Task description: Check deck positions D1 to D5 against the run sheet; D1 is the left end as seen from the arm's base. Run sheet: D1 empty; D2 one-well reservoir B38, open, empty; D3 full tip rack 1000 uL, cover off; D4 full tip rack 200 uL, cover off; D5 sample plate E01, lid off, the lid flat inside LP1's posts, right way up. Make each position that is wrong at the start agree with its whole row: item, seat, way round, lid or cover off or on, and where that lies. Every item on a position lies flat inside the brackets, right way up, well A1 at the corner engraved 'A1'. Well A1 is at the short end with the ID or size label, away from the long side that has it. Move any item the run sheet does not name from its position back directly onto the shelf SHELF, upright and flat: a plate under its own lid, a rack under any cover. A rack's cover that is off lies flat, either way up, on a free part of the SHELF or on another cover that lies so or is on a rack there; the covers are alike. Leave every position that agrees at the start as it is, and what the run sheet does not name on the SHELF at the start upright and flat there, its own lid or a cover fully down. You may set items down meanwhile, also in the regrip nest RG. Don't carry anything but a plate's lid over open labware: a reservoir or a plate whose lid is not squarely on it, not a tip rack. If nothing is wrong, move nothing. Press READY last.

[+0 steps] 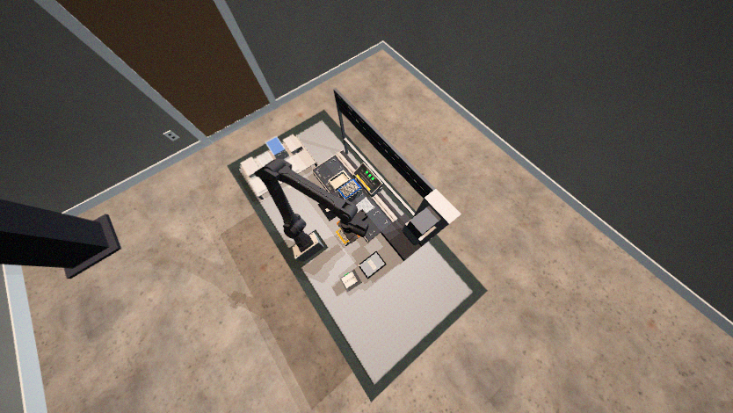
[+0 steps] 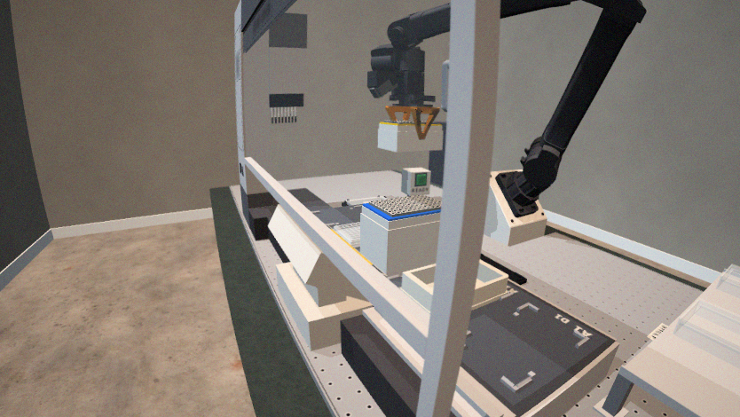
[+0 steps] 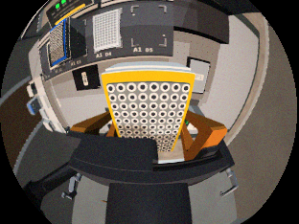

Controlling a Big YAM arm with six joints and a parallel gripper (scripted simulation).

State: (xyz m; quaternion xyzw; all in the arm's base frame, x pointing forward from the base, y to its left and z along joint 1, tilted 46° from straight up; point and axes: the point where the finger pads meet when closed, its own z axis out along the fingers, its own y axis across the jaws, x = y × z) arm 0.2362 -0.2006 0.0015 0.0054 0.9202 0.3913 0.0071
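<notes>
My gripper is now 10 mm past the yellow-rimmed tip rack, 10 mm to the left of it and 10 mm below it. The rest, counted from my hand: lid (190 mm to the right, 220 mm below); ready button box (150 mm behind, 160 mm to the right, 170 mm below); white sample plate (170 mm ahead, 120 mm to the left, 170 mm below).
</notes>
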